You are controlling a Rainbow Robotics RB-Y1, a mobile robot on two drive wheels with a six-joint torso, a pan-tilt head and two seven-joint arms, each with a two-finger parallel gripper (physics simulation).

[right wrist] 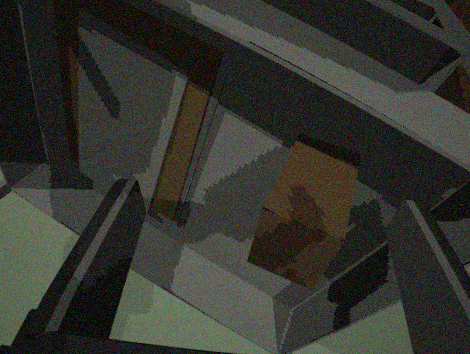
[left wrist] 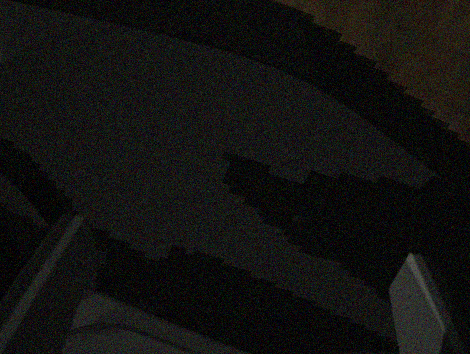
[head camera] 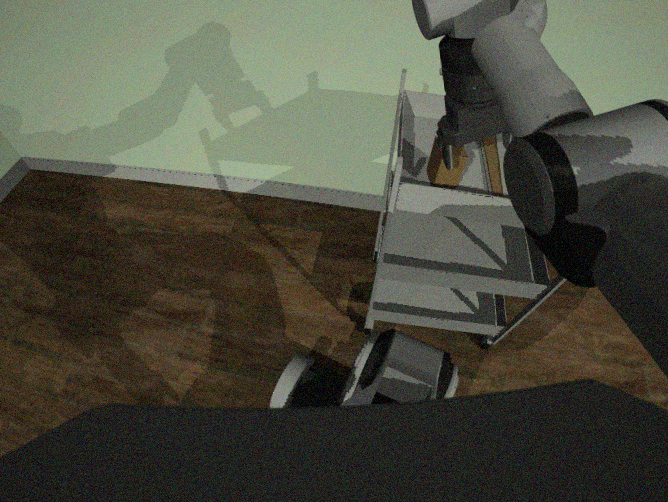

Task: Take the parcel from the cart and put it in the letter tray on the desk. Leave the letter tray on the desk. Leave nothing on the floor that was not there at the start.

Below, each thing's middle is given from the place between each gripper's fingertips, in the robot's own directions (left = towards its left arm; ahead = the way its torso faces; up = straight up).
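Labels:
The brown strip (head camera: 490, 147) is 18 cm to the right of my right hand, 9 cm ahead of it and 12 cm below it. Counted from that same right hand, the brown parcel (head camera: 439, 176) sits 8 cm ahead, 2 cm to the left and 8 cm below.
From my left hand, the strip is 62 cm ahead, 66 cm to the right and 42 cm above. As for the parcel, my left gripper is 46 cm to the left of it, 45 cm below it and 60 cm short of it.

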